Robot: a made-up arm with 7 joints.
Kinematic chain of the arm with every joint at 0, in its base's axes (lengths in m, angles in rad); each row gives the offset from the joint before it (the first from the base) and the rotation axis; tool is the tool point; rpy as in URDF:
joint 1: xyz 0 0 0.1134 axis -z
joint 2: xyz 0 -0.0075 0.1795 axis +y
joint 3: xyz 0 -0.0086 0.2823 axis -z
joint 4: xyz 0 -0.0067 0.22 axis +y
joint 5: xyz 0 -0.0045 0.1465 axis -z
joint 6: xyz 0 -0.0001 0.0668 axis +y
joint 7: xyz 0 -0.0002 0.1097 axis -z
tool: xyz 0 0 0 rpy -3.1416 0 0
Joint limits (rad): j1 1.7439..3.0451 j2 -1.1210..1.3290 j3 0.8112..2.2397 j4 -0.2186..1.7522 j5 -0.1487..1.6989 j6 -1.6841..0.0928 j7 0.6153..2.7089
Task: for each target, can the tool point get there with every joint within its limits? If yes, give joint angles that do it. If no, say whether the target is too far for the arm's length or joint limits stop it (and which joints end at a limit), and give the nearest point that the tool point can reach.
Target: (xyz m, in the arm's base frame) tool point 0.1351 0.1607 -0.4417
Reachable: no: joint limits stop it (at a limit: joint 2, joint 3, joint 4, joint 6) | nearest point 0.3518 0.4184 0.2936 | short by 0.809 m
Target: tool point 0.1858 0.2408 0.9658
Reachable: yes | joints 2.5820 -0.5858 0.9877 0.8752 0.8116 -1.2051 2.0966
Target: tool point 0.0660 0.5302 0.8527
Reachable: yes | joints 2.1416 -0.7142 1.5976 0.8166 0.6702 -0.2951 0.8877
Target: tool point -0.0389 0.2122 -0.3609
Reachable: no: joint limits stop it (at a limit: joint 1, joint 2, joint 3, joint 4, joint 5) | nearest point -0.5012 0.1387 0.1624 | short by 0.702 m
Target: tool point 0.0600 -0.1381 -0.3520
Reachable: no: joint limits stop it (at a limit: joint 1, joint 2, joint 3, joint 4, joint 5) | nearest point -0.2176 -0.4568 0.1696 | short by 0.671 m
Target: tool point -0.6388 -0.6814 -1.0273
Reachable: no: too far | nearest point -0.4018 -0.4286 0.1748 | short by 1.251 m
